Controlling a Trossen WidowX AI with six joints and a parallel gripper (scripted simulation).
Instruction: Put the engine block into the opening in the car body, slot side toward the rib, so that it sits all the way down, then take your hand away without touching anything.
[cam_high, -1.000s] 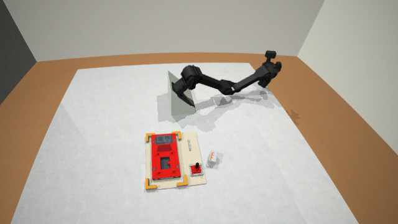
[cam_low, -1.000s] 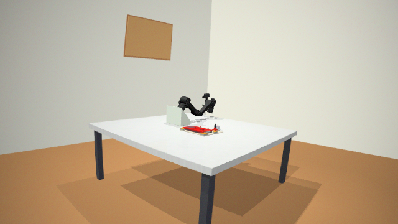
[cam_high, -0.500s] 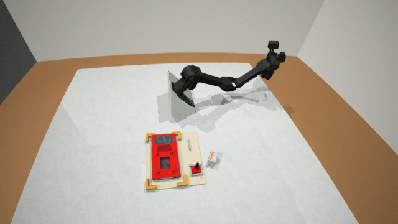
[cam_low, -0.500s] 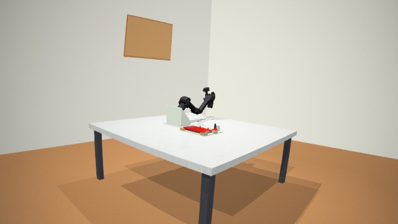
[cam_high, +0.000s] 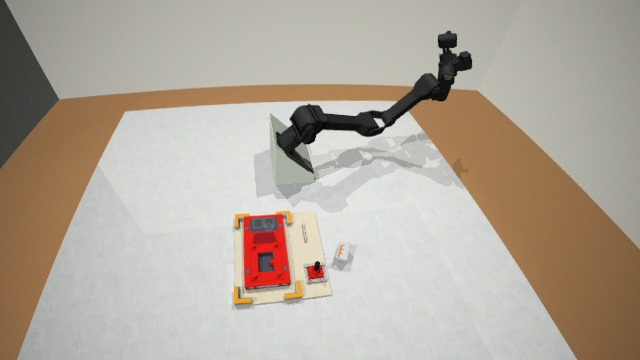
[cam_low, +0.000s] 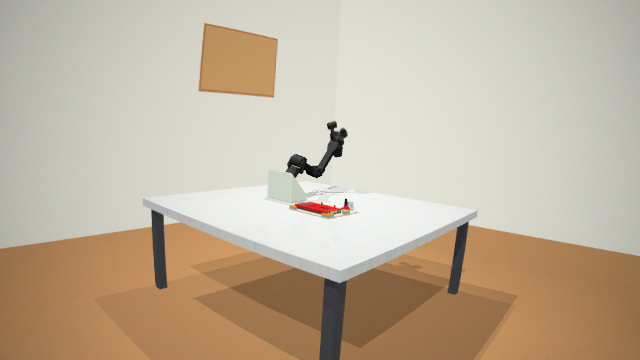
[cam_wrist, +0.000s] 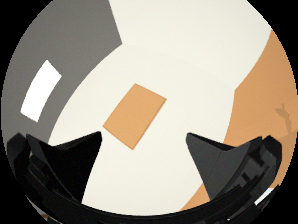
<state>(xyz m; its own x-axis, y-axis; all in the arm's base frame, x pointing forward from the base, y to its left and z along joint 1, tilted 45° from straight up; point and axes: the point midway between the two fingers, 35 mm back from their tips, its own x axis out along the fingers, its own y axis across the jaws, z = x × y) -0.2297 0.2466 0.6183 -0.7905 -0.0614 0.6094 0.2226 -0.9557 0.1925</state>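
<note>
The grey engine block lies 590 mm ahead of my gripper tip, 500 mm to the right of it and 380 mm below it.
</note>
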